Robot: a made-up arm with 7 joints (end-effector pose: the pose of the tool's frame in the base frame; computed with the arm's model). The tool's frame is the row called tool. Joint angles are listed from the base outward.
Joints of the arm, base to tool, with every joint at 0 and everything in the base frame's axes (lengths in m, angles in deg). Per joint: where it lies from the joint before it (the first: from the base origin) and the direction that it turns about. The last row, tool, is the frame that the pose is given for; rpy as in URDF.
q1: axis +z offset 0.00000 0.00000 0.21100
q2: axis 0 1 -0.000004 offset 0.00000 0.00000 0.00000
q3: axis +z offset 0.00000 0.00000 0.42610
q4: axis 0 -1 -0.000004 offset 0.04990 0.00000 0.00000
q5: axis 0 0.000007 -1 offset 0.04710 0.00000 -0.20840
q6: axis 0 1 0.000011 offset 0.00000 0.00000 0.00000
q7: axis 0 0.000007 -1 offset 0.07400 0.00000 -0.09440
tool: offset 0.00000 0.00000 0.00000 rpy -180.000 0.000 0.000
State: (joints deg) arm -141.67 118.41 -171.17 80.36 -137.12 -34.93 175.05
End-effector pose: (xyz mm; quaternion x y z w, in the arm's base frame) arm -415.7 -174.8 281.0 -0.0655 -0.2650 -0.7997 0.5347
Working (the frame after each row of the table, in the pose's form):
after q1: 0.0 0.0 211.0 0.0000 0.0000 -0.9446 0.3283
after q2: 0.0 0.0 211.0 0.8114 0.2820 -0.4836 0.1681
after q3: -294.0 -232.4 8.3 0.2187 -0.8307 0.2048 0.4692
after q4: -317.2 -241.0 51.6 -0.2992 0.9374 -0.0154 0.1775
after q5: -424.1 -283.8 231.6 0.7632 0.6212 0.1596 0.0792
after q6: -424.1 -283.8 231.6 0.7759 0.5688 -0.0768 0.2620
after q7: -415.7 -174.8 281.0 0.5347 -0.7997 0.2650 0.0655

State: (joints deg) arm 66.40 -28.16 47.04 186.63 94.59 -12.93 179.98
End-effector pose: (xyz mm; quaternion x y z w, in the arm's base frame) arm -41.3 -293.4 856.2 0.0337 0.2189 -0.9375 0.2684
Working (the frame after each row of the table, in the pose's form):
after q1: 0.0 0.0 211.0 0.0000 0.0000 0.5476 0.8368
after q2: 0.0 0.0 211.0 0.1332 -0.2036 0.5311 0.8116
after q3: -80.5 -184.3 586.7 0.0409 -0.2398 0.8109 0.5322
after q4: -102.0 -142.2 602.7 -0.8072 0.5175 0.0877 0.2702
after q5: -109.6 -289.1 757.6 -0.9277 -0.2422 -0.1391 0.2477
after q6: -109.6 -289.1 757.6 -0.9375 -0.2685 -0.0337 0.2189
after q7: -41.3 -293.4 856.2 -0.2684 0.9375 0.2189 0.0337

